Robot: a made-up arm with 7 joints. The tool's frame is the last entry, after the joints. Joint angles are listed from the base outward. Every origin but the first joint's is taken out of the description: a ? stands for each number. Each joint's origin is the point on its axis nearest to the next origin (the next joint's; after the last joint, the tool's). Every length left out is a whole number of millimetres.
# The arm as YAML. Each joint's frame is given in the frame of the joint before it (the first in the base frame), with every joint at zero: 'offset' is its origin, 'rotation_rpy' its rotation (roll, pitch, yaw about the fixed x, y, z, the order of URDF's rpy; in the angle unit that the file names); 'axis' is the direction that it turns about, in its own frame. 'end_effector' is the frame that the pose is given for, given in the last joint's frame.
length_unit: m
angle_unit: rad
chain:
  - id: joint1
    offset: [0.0, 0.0, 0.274]
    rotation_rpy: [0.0, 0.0, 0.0]
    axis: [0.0, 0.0, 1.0]
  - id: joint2
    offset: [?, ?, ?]
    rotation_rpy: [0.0, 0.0, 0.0]
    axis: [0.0, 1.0, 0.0]
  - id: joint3
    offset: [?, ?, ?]
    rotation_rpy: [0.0, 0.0, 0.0]
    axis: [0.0, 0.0, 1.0]
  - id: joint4
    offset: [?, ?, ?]
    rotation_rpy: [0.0, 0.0, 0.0]
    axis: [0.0, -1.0, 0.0]
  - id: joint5
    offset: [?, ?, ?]
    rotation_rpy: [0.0, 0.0, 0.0]
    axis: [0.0, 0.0, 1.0]
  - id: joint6
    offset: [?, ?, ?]
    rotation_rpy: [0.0, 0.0, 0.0]
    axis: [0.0, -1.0, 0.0]
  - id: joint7
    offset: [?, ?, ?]
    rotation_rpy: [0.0, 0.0, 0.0]
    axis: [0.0, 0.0, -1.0]
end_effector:
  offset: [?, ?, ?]
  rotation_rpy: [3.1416, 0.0, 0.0]
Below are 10 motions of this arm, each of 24 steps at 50 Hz.
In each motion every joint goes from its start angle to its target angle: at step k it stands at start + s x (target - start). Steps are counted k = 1, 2, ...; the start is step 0. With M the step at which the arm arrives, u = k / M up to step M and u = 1 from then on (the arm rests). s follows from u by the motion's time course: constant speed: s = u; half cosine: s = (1 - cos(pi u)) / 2; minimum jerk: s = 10 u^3 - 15 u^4 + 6 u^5.
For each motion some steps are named. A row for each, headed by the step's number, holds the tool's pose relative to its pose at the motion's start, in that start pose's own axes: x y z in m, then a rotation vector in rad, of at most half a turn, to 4 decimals.
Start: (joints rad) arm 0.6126 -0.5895 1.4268 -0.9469 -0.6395 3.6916 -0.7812
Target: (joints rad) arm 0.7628 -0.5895 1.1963 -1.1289 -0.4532 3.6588 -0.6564
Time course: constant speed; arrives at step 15
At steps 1, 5, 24:
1: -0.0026 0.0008 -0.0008 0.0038 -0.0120 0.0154
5: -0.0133 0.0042 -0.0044 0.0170 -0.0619 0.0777
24: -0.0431 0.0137 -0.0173 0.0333 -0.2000 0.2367

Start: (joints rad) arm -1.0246 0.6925 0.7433 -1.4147 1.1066 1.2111 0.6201
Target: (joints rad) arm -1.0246 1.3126 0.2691 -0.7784 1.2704 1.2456 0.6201
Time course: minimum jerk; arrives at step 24
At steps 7, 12, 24:
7: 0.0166 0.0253 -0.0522 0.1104 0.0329 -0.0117
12: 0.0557 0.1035 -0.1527 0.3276 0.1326 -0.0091
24: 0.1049 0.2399 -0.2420 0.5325 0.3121 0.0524

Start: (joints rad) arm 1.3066 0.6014 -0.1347 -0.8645 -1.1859 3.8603 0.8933
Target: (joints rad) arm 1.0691 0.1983 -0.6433 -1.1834 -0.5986 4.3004 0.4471
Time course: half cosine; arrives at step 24
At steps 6, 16, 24:
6: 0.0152 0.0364 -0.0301 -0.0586 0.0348 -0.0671
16: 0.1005 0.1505 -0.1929 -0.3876 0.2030 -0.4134
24: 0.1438 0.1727 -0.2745 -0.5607 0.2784 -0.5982

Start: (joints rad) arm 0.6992 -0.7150 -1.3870 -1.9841 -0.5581 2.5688 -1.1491
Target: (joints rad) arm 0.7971 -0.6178 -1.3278 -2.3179 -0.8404 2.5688 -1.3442
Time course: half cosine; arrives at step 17
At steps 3, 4, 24:
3: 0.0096 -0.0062 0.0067 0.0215 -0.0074 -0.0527
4: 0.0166 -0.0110 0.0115 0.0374 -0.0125 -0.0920
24: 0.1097 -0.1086 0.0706 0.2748 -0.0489 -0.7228

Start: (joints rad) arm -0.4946 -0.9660 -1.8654 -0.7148 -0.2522 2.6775 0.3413
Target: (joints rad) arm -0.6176 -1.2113 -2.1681 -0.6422 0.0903 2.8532 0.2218
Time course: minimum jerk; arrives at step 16
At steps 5, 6, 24:
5: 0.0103 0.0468 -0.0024 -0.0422 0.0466 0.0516
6: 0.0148 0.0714 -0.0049 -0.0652 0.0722 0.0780
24: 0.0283 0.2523 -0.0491 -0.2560 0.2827 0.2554

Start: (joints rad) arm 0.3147 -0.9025 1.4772 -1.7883 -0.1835 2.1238 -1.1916
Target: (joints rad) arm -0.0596 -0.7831 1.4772 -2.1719 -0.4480 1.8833 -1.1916
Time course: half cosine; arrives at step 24
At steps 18, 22, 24:
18: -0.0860 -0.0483 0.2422 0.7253 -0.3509 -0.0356
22: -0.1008 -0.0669 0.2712 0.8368 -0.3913 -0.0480
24: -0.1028 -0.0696 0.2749 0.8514 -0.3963 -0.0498

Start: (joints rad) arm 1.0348 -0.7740 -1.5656 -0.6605 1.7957 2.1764 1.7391
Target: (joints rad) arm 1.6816 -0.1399 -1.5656 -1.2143 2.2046 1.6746 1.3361
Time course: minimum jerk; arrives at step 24
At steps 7, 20, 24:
7: 0.0906 0.0137 0.0583 -0.1472 0.0680 0.1174
20: 0.4742 0.3456 0.1957 -0.8420 0.1553 0.7347
24: 0.4836 0.3659 0.1944 -0.8664 0.1511 0.7602

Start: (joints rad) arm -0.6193 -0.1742 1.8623 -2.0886 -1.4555 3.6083 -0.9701
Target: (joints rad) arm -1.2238 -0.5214 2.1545 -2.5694 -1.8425 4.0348 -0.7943
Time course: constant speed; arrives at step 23
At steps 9, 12, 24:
9: 0.0329 -0.0814 0.0156 0.1976 0.2631 0.0687
12: 0.0441 -0.1095 0.0162 0.2619 0.3584 0.1209
24: 0.0883 -0.2065 -0.0016 0.4637 0.7205 0.4364

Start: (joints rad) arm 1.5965 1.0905 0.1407 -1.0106 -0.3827 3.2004 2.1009
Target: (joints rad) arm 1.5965 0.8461 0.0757 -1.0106 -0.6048 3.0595 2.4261
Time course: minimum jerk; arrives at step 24
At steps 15, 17, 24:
15: -0.0217 -0.0858 -0.0481 0.0963 0.0559 0.0318
17: -0.0253 -0.0994 -0.0577 0.1157 0.0678 0.0391
24: -0.0295 -0.1159 -0.0701 0.1410 0.0832 0.0490

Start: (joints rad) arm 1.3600 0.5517 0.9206 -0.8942 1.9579 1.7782 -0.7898
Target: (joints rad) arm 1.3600 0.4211 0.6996 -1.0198 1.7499 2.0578 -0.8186
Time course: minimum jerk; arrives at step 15
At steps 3, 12, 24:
3: 0.0005 -0.0012 -0.0019 -0.0334 -0.0010 -0.0068
12: 0.0126 -0.0343 -0.0324 -0.5316 0.0004 -0.1581
24: 0.0136 -0.0375 -0.0343 -0.5634 0.0016 -0.1709

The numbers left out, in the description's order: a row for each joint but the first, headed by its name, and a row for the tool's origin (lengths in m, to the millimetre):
joint2: 0.0 0.0 0.0
joint3: 0.0 0.0 0.301
joint4: 0.128 0.0 0.0
joint5: -0.058 0.0 0.272
joint6: 0.0 0.0 0.0
joint7: 0.057 0.0 0.0
tool: 0.0 0.0 0.0

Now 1 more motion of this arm.
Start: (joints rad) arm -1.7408 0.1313 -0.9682 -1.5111 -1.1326 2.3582 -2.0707
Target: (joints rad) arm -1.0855 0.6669 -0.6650 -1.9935 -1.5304 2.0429 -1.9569
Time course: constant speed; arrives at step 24
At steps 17, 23, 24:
17: 0.2997 0.2405 -0.2255 -0.1494 -0.2651 -0.8549
23: 0.4277 0.2387 -0.2969 -0.1735 -0.4838 -1.1203
24: 0.4487 0.2345 -0.3066 -0.1764 -0.5259 -1.1613

